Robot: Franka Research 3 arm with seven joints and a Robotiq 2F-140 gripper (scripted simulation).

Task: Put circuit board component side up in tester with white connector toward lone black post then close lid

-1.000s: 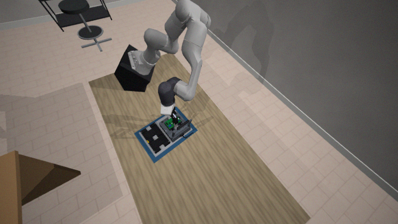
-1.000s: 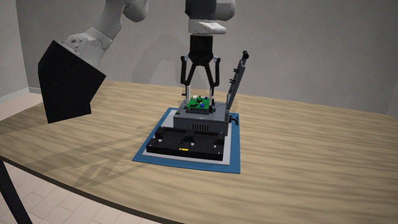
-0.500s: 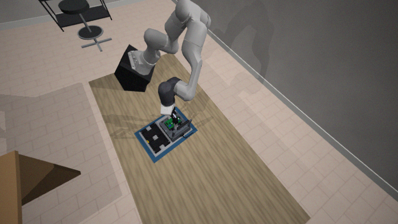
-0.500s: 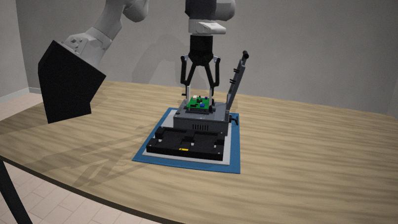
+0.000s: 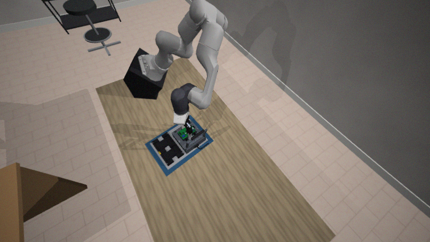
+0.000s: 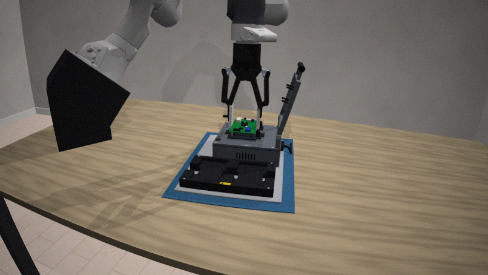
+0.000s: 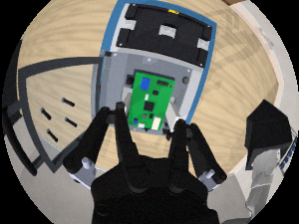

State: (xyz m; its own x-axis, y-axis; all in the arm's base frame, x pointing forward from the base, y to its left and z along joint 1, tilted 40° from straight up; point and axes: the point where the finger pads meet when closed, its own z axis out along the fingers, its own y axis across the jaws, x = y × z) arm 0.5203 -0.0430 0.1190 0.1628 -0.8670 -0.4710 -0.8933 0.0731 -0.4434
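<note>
Right now my hand is 2 cm above the green circuit board. Round my hand: tester lid: 12 cm ahead, 2 cm to the left, 8 cm above.
</note>
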